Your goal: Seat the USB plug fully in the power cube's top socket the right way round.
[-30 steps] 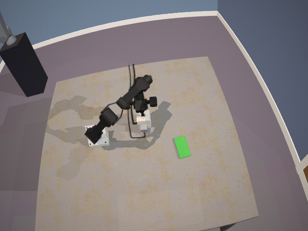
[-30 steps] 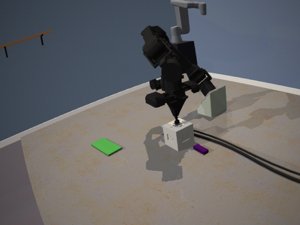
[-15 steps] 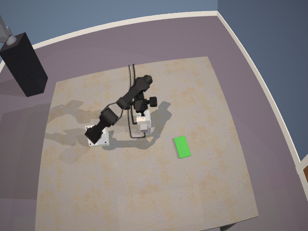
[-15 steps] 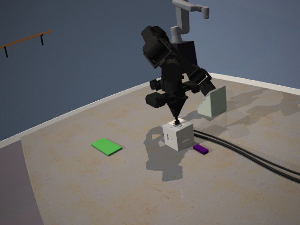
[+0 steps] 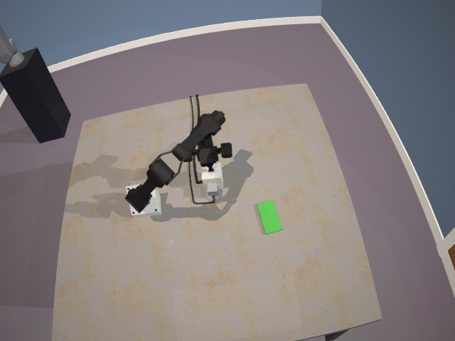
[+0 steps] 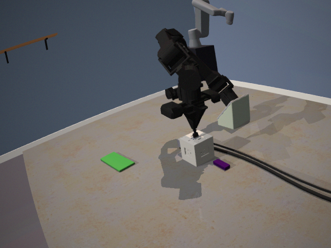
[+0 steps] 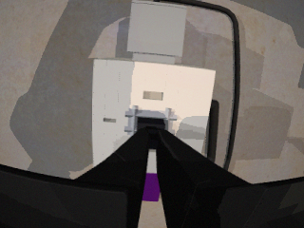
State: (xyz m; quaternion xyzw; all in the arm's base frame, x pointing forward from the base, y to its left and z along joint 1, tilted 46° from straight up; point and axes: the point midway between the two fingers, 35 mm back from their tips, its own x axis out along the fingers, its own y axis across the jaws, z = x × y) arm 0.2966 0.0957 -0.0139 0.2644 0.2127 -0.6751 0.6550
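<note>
Now: gripper tip 20 mm above the usb plug. Also, from my gripper tip: purple block (100 mm to the left, 100 mm below, 10 mm behind); then socket (40 mm below); then flat green pad (210 mm to the right, 200 mm ahead, 100 mm below).
</note>
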